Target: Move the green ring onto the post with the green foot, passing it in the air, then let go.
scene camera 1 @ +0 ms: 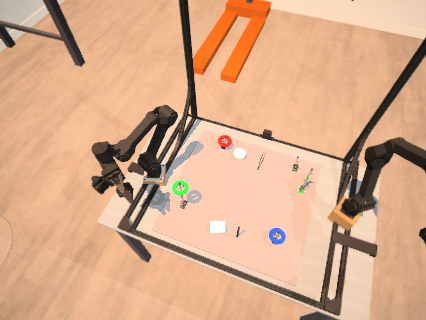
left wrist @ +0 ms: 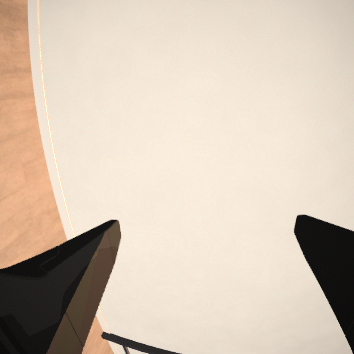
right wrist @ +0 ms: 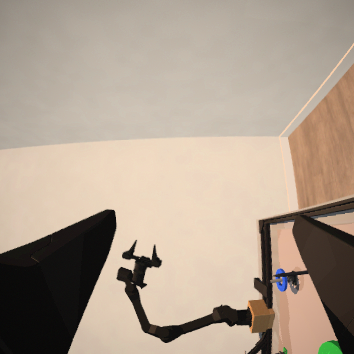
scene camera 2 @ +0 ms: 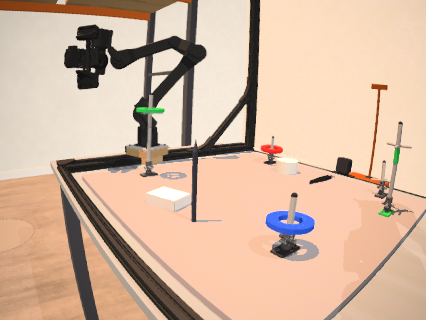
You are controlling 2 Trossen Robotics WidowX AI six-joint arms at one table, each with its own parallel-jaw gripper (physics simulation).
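Frame: origin at the left arm's base, x left, y down, z back, level; centimetres.
Where they show: left gripper, fingertip midpoint: [left wrist: 209,227] [right wrist: 145,241]; right gripper, fingertip midpoint: [scene camera 1: 128,198] [right wrist: 206,222] [scene camera 2: 77,53]; left arm's base, link origin: [scene camera 1: 349,210] [right wrist: 249,316]; right arm's base, link origin: [scene camera 1: 154,172].
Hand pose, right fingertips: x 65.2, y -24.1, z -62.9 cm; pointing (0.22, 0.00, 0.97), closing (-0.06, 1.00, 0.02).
Observation:
Things, the pixels of their top centre, and the offset from my right fingertips. "spot": a spot on its surface instead.
- green ring, top centre: [scene camera 2: 150,108] [scene camera 1: 180,187] dx -20.1, dy +14.7, dz +4.0 cm
- tall grey post, surface spot: [scene camera 2: 149,137] spot: dx -19.9, dy +21.9, dz +4.4 cm
- post with the green foot, surface spot: [scene camera 2: 392,175] [scene camera 1: 305,182] spot: dx -63.8, dy +23.4, dz +41.0 cm
- red ring, top centre: [scene camera 2: 272,146] [scene camera 1: 224,140] dx -58.4, dy +26.4, dz -4.2 cm
- blue ring, top centre: [scene camera 2: 290,218] [right wrist: 279,279] [scene camera 1: 277,235] dx -35.6, dy +26.6, dz +45.9 cm
- white cylinder, top centre: [scene camera 2: 287,160] [scene camera 1: 239,153] dx -58.4, dy +28.3, dz +6.0 cm
- white block, top centre: [scene camera 2: 168,193] [scene camera 1: 217,226] dx -22.0, dy +29.8, dz +23.8 cm
- upright dark rod, top centre: [scene camera 2: 195,139] [scene camera 1: 239,225] dx -25.0, dy +17.8, dz +32.8 cm
- short post, surface spot: [scene camera 2: 383,175] [scene camera 1: 297,162] spot: dx -72.7, dy +26.6, dz +31.4 cm
The green ring [scene camera 1: 174,189] [scene camera 2: 157,110] sits level around the upper part of a tall grey post [scene camera 2: 149,137] with a dark foot. Part of a green thing shows at the lower right edge in the right wrist view. The post with the green foot [scene camera 1: 306,181] [scene camera 2: 392,175] stands at the right of both scene views, with a thin crossbar near its top. My right gripper [scene camera 1: 137,186] [scene camera 2: 86,56] [right wrist: 206,222] is open and empty, raised beyond the table's left edge, apart from the ring. My left gripper [left wrist: 209,227] [right wrist: 145,241] is open and empty, facing a pale wall, far from both posts.
A red ring [scene camera 1: 219,141] [scene camera 2: 277,149] and a blue ring [scene camera 1: 270,236] [scene camera 2: 290,231] are on short posts. A white cylinder [scene camera 1: 239,154] [scene camera 2: 287,166], white block [scene camera 1: 217,227] [scene camera 2: 167,197], upright dark rod [scene camera 1: 238,232] [scene camera 2: 194,185] and short post [scene camera 1: 296,165] [scene camera 2: 383,175] stand on the table.

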